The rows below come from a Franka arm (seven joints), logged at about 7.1 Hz.
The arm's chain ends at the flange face. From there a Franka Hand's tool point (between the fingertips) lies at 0.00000 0.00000 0.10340 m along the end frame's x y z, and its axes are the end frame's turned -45 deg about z.
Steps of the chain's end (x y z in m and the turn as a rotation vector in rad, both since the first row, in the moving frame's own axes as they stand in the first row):
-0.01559 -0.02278 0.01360 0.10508 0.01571 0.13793
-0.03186 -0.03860 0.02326 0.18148 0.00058 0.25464
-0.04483 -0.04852 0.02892 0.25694 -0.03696 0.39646
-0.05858 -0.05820 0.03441 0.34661 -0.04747 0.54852
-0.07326 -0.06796 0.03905 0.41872 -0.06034 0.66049
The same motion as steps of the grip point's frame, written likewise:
0.01432 -0.03303 0.01302 0.06319 0.08541 0.13793
0.01953 -0.06115 0.02157 0.12792 0.12874 0.25464
0.02228 -0.08357 0.02550 0.20782 0.15555 0.39646
0.02772 -0.10361 0.02830 0.27866 0.21152 0.54852
0.03084 -0.12318 0.03026 0.33875 0.25341 0.66049

